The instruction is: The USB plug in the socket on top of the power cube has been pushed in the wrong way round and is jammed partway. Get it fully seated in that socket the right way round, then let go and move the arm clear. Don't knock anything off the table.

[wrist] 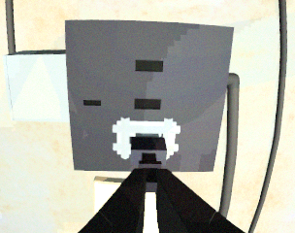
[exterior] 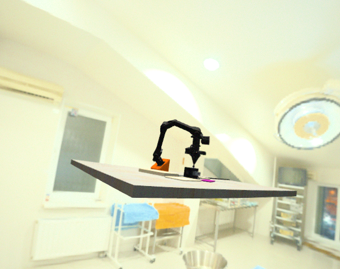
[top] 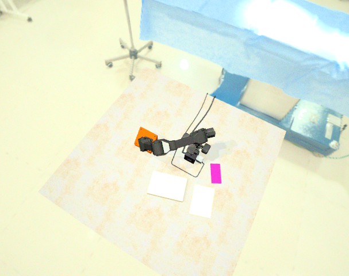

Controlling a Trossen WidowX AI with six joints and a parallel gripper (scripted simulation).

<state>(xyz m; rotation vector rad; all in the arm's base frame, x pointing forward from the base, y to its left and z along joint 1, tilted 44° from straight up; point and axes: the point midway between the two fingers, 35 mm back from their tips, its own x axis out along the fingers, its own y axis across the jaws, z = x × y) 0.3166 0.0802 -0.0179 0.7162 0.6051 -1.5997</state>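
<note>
My gripper tip is 20 mm above the USB plug. Round my gripper tip: magenta card (200 mm ahead, 100 mm below, 60 mm to the right).
</note>
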